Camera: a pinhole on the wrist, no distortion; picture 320 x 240 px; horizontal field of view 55.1 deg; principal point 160.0 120.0 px. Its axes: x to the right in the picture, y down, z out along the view. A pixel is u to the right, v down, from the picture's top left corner.
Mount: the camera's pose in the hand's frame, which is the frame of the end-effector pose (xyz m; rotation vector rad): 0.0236 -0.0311 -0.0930 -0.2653 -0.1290 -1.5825
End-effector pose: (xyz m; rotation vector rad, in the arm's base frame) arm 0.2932 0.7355 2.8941 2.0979 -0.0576 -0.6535
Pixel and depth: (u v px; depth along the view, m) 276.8 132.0 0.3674
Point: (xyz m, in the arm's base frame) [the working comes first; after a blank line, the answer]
In the camera's frame: 0.1399 0.0144 0.3674

0.1978 0.5366 2.6727
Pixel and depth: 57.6 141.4 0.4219
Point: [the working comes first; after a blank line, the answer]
In the camera's frame: -0.1409 0.0294 0.4219

0.2833 0.3773 2.8948
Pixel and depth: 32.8 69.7 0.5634
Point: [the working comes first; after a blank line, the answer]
In the camera's frame: -0.2337 -0.0924 0.5634

0.1583 0.2381 2.9869
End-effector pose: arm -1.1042 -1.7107 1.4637 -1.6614 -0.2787 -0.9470
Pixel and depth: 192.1 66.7 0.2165
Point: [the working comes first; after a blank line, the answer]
In the camera's frame: 0.0227 -0.0376 0.2165

-1.0457 -1.6005 1.4625
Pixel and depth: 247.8 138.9 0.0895
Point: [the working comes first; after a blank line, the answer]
In the camera's frame: 0.0256 0.0055 0.0895

-1.1021 -1.7109 1.5137
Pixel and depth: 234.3 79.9 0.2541
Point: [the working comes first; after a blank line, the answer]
In the camera's frame: 0.0616 -0.0332 0.2541

-1.0390 -1.5523 1.4866
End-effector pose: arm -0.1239 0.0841 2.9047 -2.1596 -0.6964 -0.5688
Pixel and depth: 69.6 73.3 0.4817
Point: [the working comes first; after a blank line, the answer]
In the camera's frame: -0.1420 -0.0733 0.4817

0.0749 0.2280 2.5745
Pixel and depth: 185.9 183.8 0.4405
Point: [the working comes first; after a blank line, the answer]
In the camera's frame: 0.0372 0.0916 0.4405

0.0713 0.3702 2.7765
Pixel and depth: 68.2 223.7 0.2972
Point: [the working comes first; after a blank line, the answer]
In the camera's frame: -0.0890 0.1005 0.2972

0.0965 0.1884 2.8295
